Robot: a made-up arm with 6 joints. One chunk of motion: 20 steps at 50 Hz.
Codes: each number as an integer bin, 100 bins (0 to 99) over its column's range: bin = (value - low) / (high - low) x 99, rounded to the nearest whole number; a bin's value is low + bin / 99 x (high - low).
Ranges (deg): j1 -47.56..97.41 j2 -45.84..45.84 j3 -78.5..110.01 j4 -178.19..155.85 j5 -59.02..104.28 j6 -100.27..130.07
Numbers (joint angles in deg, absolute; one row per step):
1: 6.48 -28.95 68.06 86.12 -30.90 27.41
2: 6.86 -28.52 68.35 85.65 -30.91 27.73
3: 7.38 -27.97 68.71 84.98 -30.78 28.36
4: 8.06 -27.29 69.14 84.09 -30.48 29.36
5: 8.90 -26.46 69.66 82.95 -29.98 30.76
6: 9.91 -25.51 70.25 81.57 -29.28 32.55
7: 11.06 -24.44 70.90 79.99 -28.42 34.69
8: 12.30 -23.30 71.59 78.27 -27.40 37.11
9: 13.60 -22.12 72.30 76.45 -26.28 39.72
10: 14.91 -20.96 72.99 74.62 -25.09 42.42
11: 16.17 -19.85 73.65 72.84 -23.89 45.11
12: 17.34 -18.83 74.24 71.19 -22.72 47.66
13: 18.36 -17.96 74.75 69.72 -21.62 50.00
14: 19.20 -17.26 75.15 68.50 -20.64 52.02
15: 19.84 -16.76 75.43 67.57 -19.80 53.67
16: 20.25 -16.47 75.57 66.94 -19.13 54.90
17: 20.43 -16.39 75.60 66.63 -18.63 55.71
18: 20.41 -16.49 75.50 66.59 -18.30 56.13
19: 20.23 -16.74 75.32 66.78 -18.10 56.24
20: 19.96 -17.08 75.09 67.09 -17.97 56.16
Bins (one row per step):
1: 37 18 77 78 17 55
2: 37 19 77 78 17 55
3: 38 19 77 78 17 55
4: 38 20 78 78 17 56
5: 39 21 78 77 18 56
6: 39 22 78 77 18 57
7: 40 23 78 77 19 58
8: 41 24 79 76 19 59
9: 42 26 79 75 20 60
10: 43 27 80 75 21 61
11: 44 28 80 74 21 62
12: 44 29 80 74 22 64
13: 45 30 80 73 23 65
14: 46 31 81 73 23 65
15: 46 31 81 73 24 66
16: 46 32 81 73 24 67
17: 46 32 81 73 24 67
18: 46 32 81 73 25 67
19: 46 31 81 73 25 67
20: 46 31 81 73 25 67

